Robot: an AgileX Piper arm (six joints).
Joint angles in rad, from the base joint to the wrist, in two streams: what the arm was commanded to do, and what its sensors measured. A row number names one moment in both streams.
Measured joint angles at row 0:
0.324, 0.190, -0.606, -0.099, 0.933, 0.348
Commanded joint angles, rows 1 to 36:
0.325, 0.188, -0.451, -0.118, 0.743, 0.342
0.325, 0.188, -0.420, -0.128, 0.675, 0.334
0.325, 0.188, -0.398, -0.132, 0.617, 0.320
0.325, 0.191, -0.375, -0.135, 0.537, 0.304
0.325, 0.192, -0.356, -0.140, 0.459, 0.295
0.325, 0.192, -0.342, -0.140, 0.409, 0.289
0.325, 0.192, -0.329, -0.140, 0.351, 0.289
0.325, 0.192, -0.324, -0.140, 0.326, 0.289
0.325, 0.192, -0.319, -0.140, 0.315, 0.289
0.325, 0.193, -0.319, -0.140, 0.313, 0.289
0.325, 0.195, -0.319, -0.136, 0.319, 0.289
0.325, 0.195, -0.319, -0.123, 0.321, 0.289
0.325, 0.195, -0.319, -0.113, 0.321, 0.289
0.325, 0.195, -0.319, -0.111, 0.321, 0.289
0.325, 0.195, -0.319, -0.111, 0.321, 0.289
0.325, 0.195, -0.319, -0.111, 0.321, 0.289
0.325, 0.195, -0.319, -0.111, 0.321, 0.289
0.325, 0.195, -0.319, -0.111, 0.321, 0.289
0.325, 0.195, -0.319, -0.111, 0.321, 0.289
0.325, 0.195, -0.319, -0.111, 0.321, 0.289
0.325, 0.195, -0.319, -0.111, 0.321, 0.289
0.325, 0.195, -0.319, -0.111, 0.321, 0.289
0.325, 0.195, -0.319, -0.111, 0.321, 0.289
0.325, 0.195, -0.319, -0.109, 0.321, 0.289
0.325, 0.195, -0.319, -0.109, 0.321, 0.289
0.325, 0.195, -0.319, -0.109, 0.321, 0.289
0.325, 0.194, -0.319, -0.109, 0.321, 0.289
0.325, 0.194, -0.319, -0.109, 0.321, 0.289
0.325, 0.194, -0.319, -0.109, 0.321, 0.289
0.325, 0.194, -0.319, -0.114, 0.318, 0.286
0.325, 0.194, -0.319, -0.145, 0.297, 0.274
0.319, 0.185, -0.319, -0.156, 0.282, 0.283
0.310, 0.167, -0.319, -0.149, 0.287, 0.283
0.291, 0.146, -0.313, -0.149, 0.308, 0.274
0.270, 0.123, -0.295, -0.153, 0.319, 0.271
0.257, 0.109, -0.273, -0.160, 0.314, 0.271
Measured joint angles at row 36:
0.311, 0.169, -0.322, -0.136, 0.311, 0.287
